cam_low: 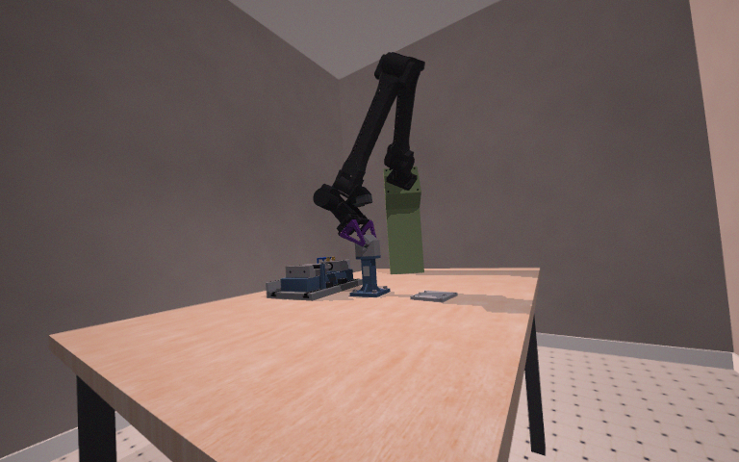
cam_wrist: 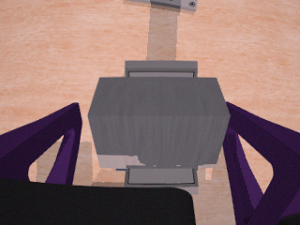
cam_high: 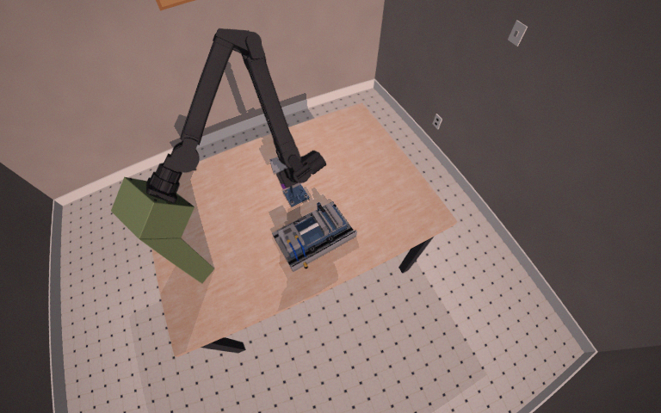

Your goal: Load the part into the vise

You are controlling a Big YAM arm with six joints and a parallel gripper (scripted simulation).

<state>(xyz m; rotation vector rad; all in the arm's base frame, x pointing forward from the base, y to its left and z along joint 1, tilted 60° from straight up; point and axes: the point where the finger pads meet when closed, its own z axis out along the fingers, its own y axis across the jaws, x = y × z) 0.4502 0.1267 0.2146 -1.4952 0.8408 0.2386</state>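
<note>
The part is right at my hand. From my hand the other things lie so: work stop rod 13 cm to the right, 12 cm ahead, 7 cm below; moving jaw 18 cm to the right, 11 cm ahead, 8 cm below; cylinder rod 21 cm to the right, 8 cm below, 7 cm ahead.
</note>
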